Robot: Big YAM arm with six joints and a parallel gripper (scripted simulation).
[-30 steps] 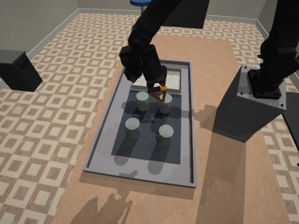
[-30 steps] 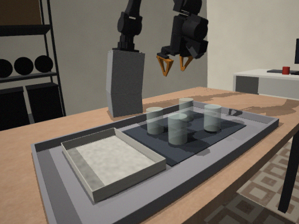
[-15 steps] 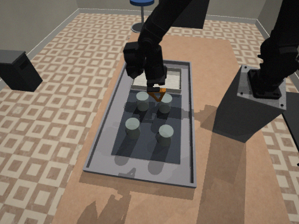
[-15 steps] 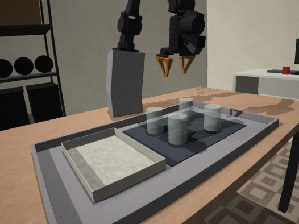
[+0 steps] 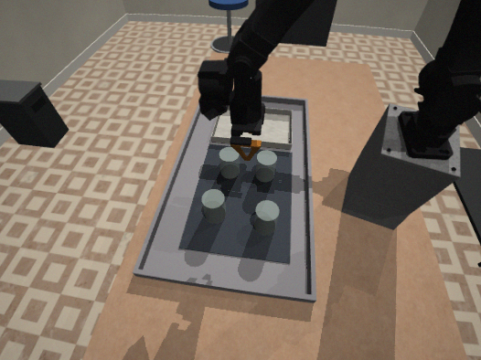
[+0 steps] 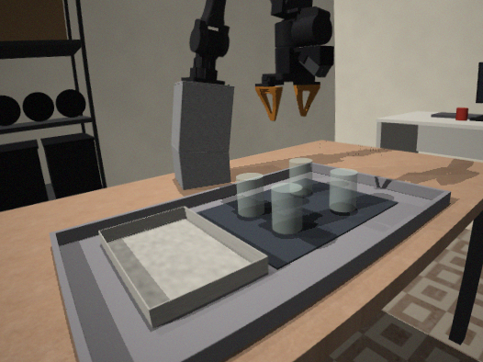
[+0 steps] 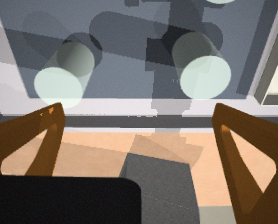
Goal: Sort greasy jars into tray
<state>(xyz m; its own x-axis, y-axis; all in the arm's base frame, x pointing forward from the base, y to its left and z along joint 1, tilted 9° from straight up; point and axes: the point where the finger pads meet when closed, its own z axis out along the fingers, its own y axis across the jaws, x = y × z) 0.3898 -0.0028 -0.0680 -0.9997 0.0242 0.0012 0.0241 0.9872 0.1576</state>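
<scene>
Right now the rimmed steel table top is 3 cm ahead of my hand, 10 cm to the right of it and 23 cm below it. Round my hand: pale tray: 1 cm ahead, 32 cm to the right, 22 cm below; dark drying mat: 1 cm ahead, 23 cm below.
</scene>
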